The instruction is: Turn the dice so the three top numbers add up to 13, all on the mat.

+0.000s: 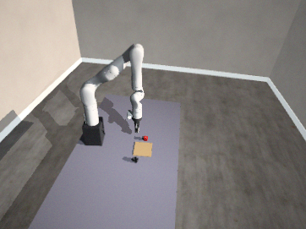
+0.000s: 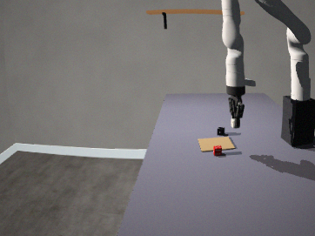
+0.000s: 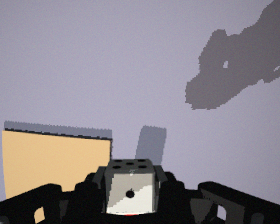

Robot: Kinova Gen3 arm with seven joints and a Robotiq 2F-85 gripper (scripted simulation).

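The tan mat lies 7 cm ahead of my hand, 9 cm to the right of it and 12 cm below it. The rest, counted from my hand: black die 4 cm ahead, 21 cm to the right, 11 cm below; then red die 7 cm ahead, 2 cm to the left, 11 cm below; then white die right at my hand.
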